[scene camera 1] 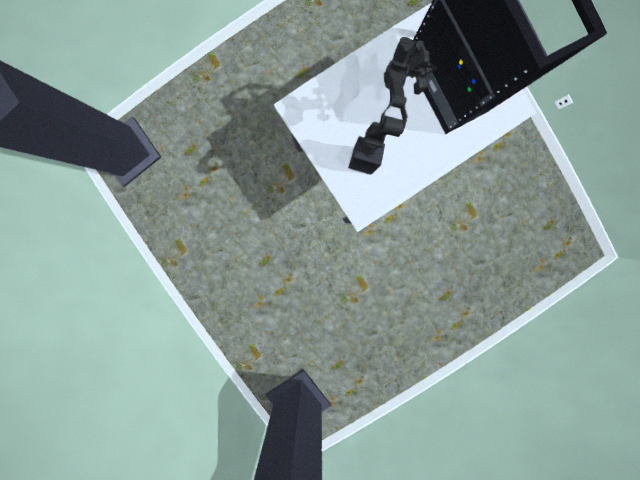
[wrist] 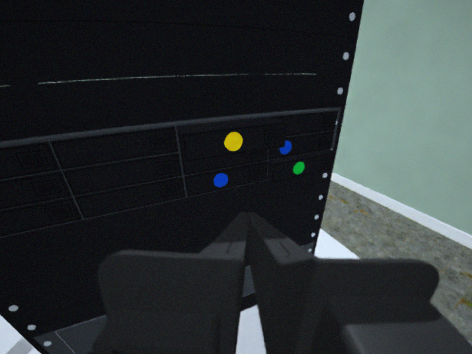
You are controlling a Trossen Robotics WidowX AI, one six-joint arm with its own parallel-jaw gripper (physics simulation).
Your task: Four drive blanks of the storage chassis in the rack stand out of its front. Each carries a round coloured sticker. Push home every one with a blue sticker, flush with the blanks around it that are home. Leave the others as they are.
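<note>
The storage chassis (wrist: pixel 116 131) spans the front of the black rack. A blank with a yellow sticker (scene camera 1: pixel 460 62) (wrist: pixel 233 141) is in an upper row and stands out, partly covering the right blue sticker (scene camera 1: pixel 473 81) (wrist: pixel 285 147) in the wrist view. Another blue sticker (scene camera 1: pixel 459 66) (wrist: pixel 220 180) is below the yellow one. A green sticker (scene camera 1: pixel 469 89) (wrist: pixel 298 168) is at the lower right. How far the blue and green blanks stand out is not clear. My gripper (wrist: pixel 246 219) is shut and empty, apart from the chassis front, its tips appearing below the stickers.
The black rack (scene camera 1: pixel 535 38) (wrist: pixel 150 47) stands on the white table top (scene camera 1: pixel 403 170), with rows of pale holes down its front edges. My arm (scene camera 1: pixel 397 85) reaches from its base to the rack front. A wall is right of the rack in the wrist view.
</note>
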